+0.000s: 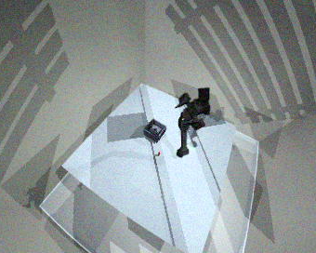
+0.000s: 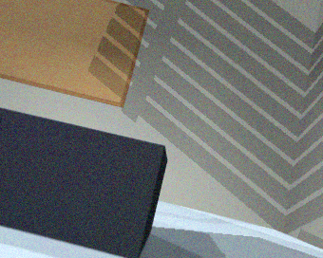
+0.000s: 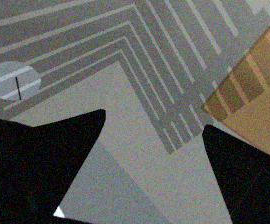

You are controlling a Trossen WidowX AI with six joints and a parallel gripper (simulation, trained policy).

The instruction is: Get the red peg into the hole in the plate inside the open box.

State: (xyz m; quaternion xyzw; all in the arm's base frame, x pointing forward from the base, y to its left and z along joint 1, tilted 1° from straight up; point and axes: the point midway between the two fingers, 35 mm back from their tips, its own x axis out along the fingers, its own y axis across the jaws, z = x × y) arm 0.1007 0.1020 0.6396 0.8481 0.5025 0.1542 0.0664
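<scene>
The red peg lies 60 mm ahead of my gripper tip, 10 mm to the right of it and 610 mm below it. From my gripper tip the other things lie so: grey plate 210 mm ahead, 200 mm to the right, 610 mm below; then box 210 mm ahead, 200 mm to the right, 630 mm below.
</scene>
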